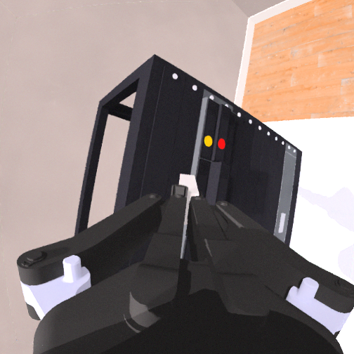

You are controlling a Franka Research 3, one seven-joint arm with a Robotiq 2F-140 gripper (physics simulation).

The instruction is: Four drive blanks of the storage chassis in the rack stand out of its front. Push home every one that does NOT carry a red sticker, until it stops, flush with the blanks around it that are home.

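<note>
The black rack (pixel 93 165) is seen obliquely, with the storage chassis (pixel 199 131) in its front. The blank with the yellow sticker (pixel 208 141) is in the upper left of the chassis. The blank with the red sticker (pixel 221 144) is just right of it, and a dark side edge shows between them. Below the red-stickered one, another dark blank (pixel 214 181) stands out, its side face showing; no sticker is visible on it. My gripper (pixel 185 186) is shut and empty, its pale tip over the chassis's left edge below the yellow sticker. It hides the lower blanks; contact cannot be told.
Plain black panels (pixel 175 120) flank the chassis, with white dots along the rack's upper edge. A grey strip (pixel 286 190) runs down the right side. The rack's open side frame is at left. Beyond are a beige surface, a wood-patterned floor (pixel 300 65) and a white area.
</note>
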